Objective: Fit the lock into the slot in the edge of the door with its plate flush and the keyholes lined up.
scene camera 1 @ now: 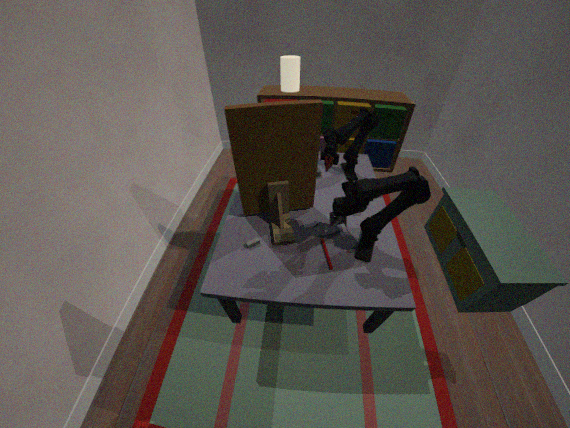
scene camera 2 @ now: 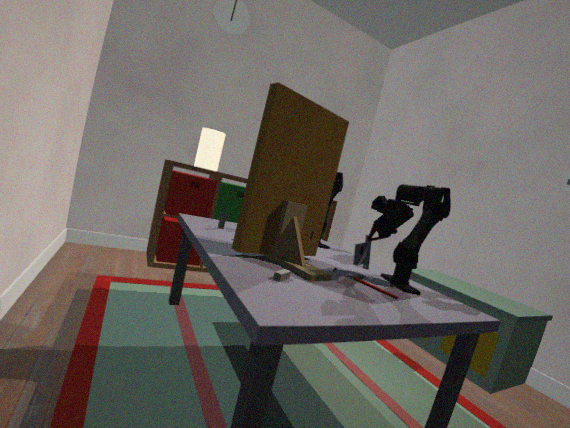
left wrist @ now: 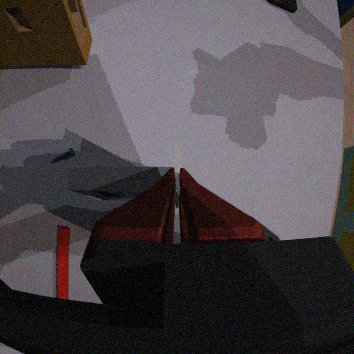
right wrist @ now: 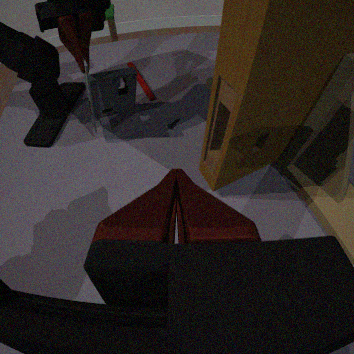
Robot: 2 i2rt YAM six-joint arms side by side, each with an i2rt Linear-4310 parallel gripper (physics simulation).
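Where they show: left gripper, between the fingertips: (scene camera 2: 368, 239) (left wrist: 176, 176) (right wrist: 85, 71); right gripper, between the fingertips: (scene camera 1: 326, 171) (right wrist: 176, 176); left arm's base, origin of its link: (scene camera 1: 366, 244) (scene camera 2: 399, 284) (right wrist: 56, 111); right arm's base, origin of its link: (scene camera 1: 349, 171).
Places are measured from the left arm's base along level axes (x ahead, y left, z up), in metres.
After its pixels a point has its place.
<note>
The brown door (scene camera 1: 280, 150) @[y -0.035, x 0.468, z 0.383 m] (scene camera 2: 300, 170) @[y -0.022, x 0.489, z 0.334 m] (left wrist: 35, 40) @[y -0.102, x 0.365, z 0.068 m] (right wrist: 250, 90) @[y -0.162, x 0.353, z 0.196 m] stands upright; its edge slot (right wrist: 220, 125) @[y -0.133, x 0.340, z 0.122 m] shows dark in the right wrist view, with a keyhole on its face. The grey lock (scene camera 1: 338, 218) @[y -0.031, x 0.165, z 0.087 m] (scene camera 2: 361, 254) @[y -0.024, x 0.177, z 0.082 m] (left wrist: 145, 181) @[y -0.046, x 0.161, z 0.126 m] (right wrist: 112, 95) @[y -0.047, x 0.173, z 0.086 m] hangs upright, apart from the door, its keyhole showing in the right wrist view. My left gripper (scene camera 2: 369, 238) @[y -0.059, x 0.147, z 0.140 m] (left wrist: 176, 176) @[y -0.059, x 0.147, z 0.140 m] (right wrist: 85, 71) @[y -0.059, x 0.147, z 0.140 m] is shut on the lock at the top of its thin plate; the left wrist view shows the lock dark and partly hidden by a finger. My right gripper (scene camera 1: 328, 167) @[y -0.247, x 0.301, z 0.188 m] (right wrist: 176, 176) @[y -0.247, x 0.301, z 0.188 m] is shut and empty, near the door edge.
A wooden foot (scene camera 1: 283, 234) @[y 0.113, x 0.394, z 0.018 m] (scene camera 2: 314, 271) @[y 0.125, x 0.390, z 0.018 m] braces the door. A red bar (scene camera 1: 326, 254) @[y 0.134, x 0.166, z 0.005 m] (scene camera 2: 376, 287) @[y 0.134, x 0.167, z 0.007 m] (left wrist: 62, 262) @[y 0.087, x 0.190, z 0.006 m] (right wrist: 142, 82) @[y 0.105, x 0.181, z 0.006 m] and a small dark bolt (left wrist: 63, 156) @[y -0.019, x 0.267, z 0.006 m] (right wrist: 173, 123) @[y -0.022, x 0.270, z 0.005 m] lie on the table. A small grey block (scene camera 1: 252, 243) @[y 0.224, x 0.506, z 0.019 m] (scene camera 2: 281, 275) @[y 0.244, x 0.517, z 0.018 m] lies beside the foot.
</note>
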